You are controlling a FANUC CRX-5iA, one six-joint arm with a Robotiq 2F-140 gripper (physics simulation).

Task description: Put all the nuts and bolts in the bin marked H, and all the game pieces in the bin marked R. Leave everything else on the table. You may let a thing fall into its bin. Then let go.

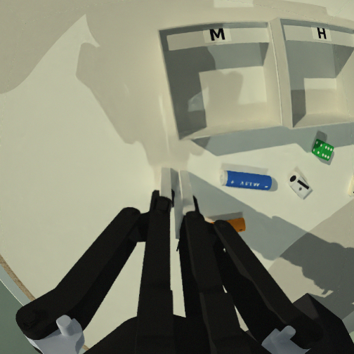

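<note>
My gripper is nearly closed, its two pale pads a narrow gap apart, left of the blue battery. It is shut on the black hex nut, which the pads hide. Bin M is ahead and to the right of the fingertips; bin H is beyond it at the upper right, partly cut off. Bin R does not show. A green die lies in front of bin H. Part of a pale piece, probably a domino, shows at the right edge.
A blue battery lies in front of bin M. Right of it is a small white object with a black dot and slot. An orange object is partly hidden behind the right finger. The bins' raised walls stand close ahead and to the right.
</note>
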